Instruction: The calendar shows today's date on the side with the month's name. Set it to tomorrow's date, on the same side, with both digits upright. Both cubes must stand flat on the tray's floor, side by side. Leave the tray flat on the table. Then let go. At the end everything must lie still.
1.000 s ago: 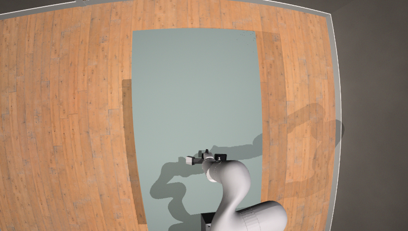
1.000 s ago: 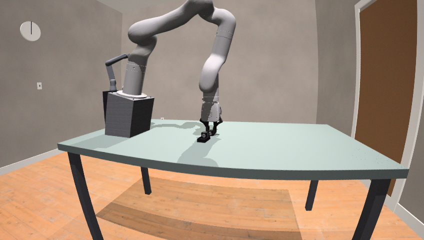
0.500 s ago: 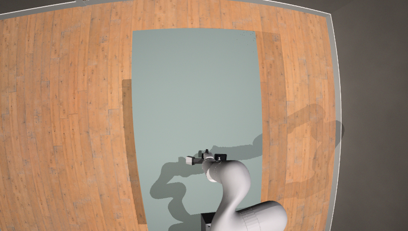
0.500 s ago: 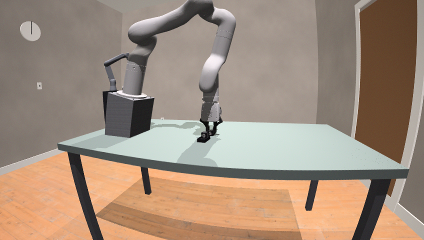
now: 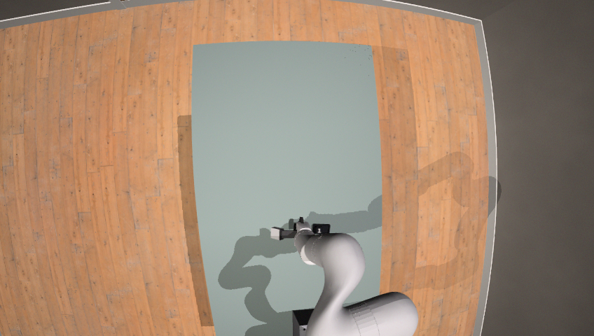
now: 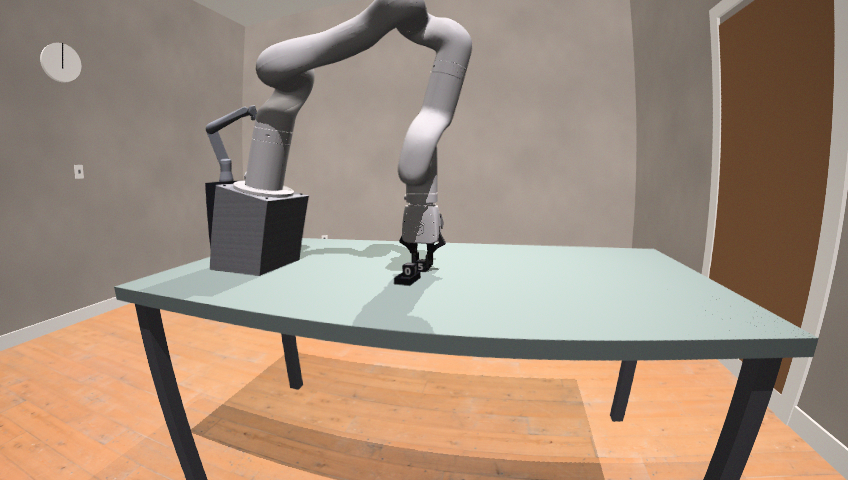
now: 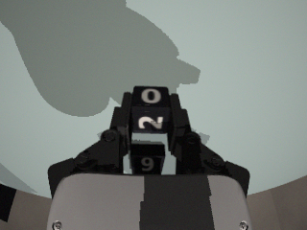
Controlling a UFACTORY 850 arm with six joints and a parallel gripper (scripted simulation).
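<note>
The black tray lies 110 mm to the right of my hand, 20 mm below it and 10 mm behind it. The rest, counted from my hand: black cube: 10 mm below.
</note>
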